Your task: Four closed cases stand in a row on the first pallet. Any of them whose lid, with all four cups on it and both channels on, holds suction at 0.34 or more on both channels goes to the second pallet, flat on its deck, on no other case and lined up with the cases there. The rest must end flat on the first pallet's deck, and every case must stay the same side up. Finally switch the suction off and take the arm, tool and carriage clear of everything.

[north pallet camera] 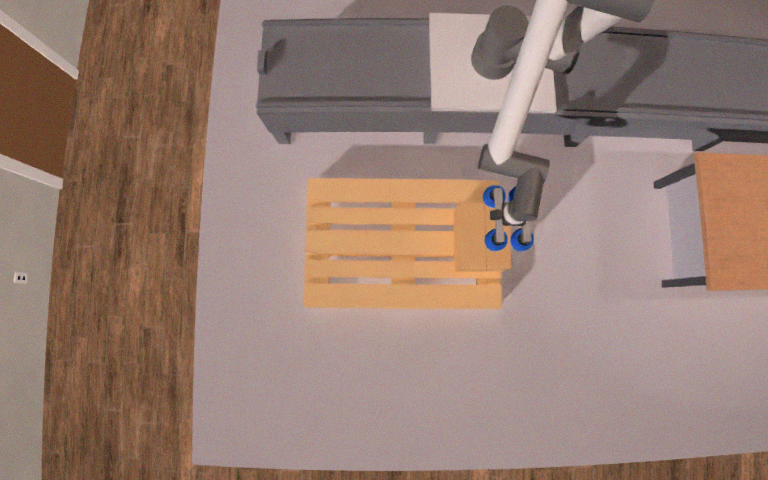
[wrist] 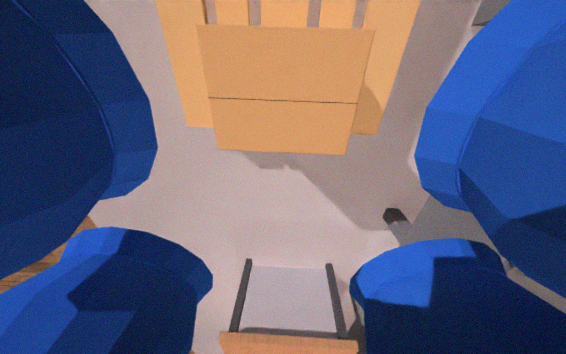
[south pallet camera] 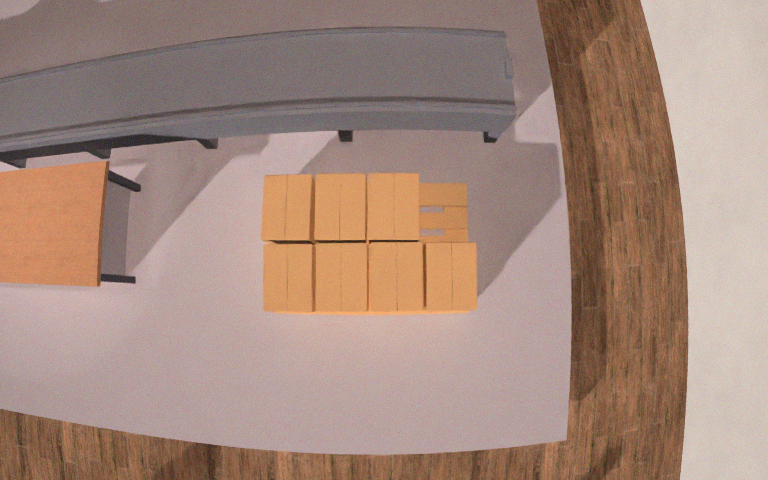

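Pixels of known places: end effector, tool point: [wrist: 283,220]; arm's base, origin of the base link: [north pallet camera: 492,60].
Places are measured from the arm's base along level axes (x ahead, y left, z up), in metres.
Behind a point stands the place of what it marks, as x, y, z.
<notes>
My suction head [north pallet camera: 508,217] {0.954, -0.024, 0.216} [wrist: 284,200] {0.954, -0.024, 0.216} is open and empty, with its four blue cups high over the right end of the north pallet [north pallet camera: 396,295] {1.305, -0.533, -0.425} [wrist: 187,75] {1.337, -0.082, -0.426}. One closed case [north pallet camera: 470,237] {0.987, -0.126, -0.177} [wrist: 285,65] {0.968, -0.113, -0.177} lies flat at that end, well below the cups and apart from them. The arm and cups hide part of it in the north view. On the south pallet [south pallet camera: 444,195] {0.707, 5.168, -0.426}, the back row has three closed cases [south pallet camera: 287,206] {0.815, 4.250, -0.177} [south pallet camera: 339,206] {0.821, 4.548, -0.177} [south pallet camera: 393,206] {0.824, 4.846, -0.177}. The front row has several, from a left case [south pallet camera: 287,277] {1.214, 4.256, -0.176} to a right case [south pallet camera: 451,277] {1.220, 5.160, -0.177}. Slats show at the back right.
The grey floor rail [north pallet camera: 345,62] [south pallet camera: 339,67] runs behind both pallets. The pale carriage [north pallet camera: 458,67] {0.051, -0.195, 0.000} stands on it behind the north pallet. A wooden table [north pallet camera: 736,220] {0.902, 1.426, -0.040} [south pallet camera: 50,226] {0.916, 2.579, -0.040} [wrist: 290,345] {0.887, 1.221, -0.041} with dark legs stands between the pallets.
</notes>
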